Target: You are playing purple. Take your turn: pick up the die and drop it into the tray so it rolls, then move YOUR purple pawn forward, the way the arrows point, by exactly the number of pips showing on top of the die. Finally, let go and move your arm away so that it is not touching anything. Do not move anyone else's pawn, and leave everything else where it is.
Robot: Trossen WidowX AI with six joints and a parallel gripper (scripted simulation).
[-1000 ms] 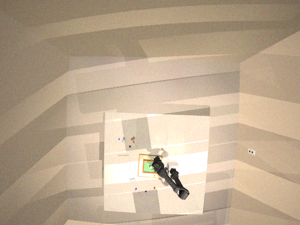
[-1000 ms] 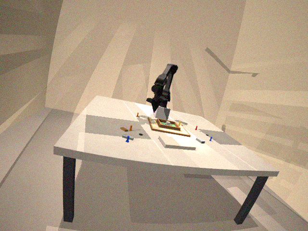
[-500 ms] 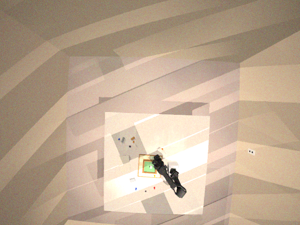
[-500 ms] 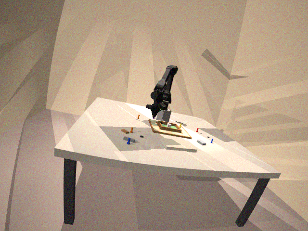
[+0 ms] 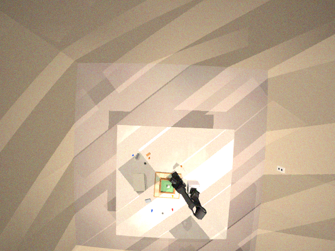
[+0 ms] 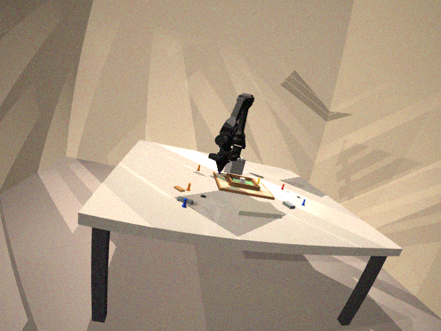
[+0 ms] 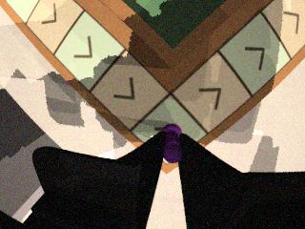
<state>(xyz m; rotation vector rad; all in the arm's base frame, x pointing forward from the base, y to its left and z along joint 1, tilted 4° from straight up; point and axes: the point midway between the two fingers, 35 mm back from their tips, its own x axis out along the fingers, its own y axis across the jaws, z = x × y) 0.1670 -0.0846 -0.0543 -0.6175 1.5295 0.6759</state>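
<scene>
Now: the purple pawn 10 mm above my gripper tip. Also, from my gripper tip: green tray 100 mm ahead, 120 mm to the left, 20 mm below; yellow pawn 20 mm ahead, 230 mm to the left; white die 80 mm ahead, 120 mm to the left.
</scene>
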